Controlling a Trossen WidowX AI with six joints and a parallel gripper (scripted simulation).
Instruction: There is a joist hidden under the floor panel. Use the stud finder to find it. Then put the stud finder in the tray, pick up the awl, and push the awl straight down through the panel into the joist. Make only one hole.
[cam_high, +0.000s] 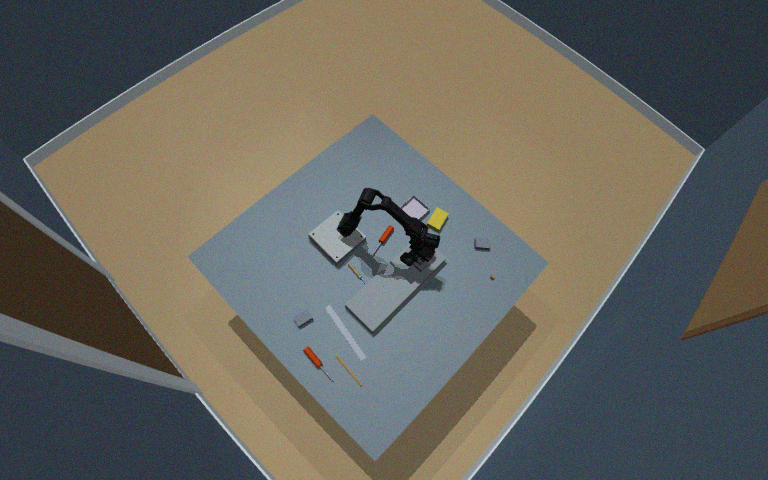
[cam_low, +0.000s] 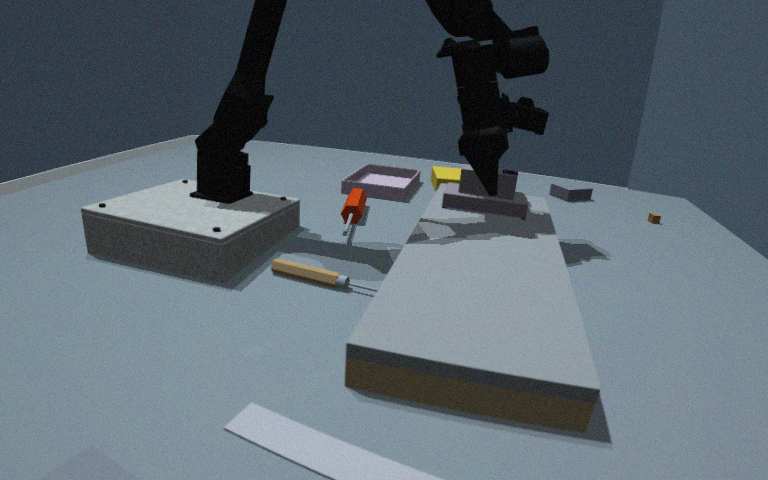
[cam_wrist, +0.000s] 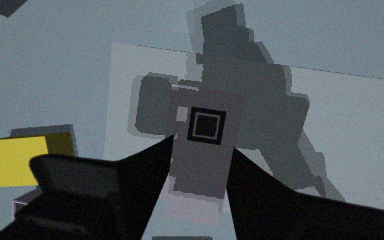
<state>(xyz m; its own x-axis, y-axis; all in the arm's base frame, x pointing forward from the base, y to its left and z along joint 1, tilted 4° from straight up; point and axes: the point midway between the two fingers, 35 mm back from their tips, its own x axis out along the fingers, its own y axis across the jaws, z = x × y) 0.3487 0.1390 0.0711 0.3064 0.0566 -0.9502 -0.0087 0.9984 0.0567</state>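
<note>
Right now the pale tray is 210 mm behind my gripper tip, 180 mm to the left of it and 50 mm below it. Also, from my gripper tip: yellow block (250 mm to the left, 90 mm behind, 50 mm below); grey stud finder (20 mm above); square indicator (30 mm above, 20 mm ahead).
</note>
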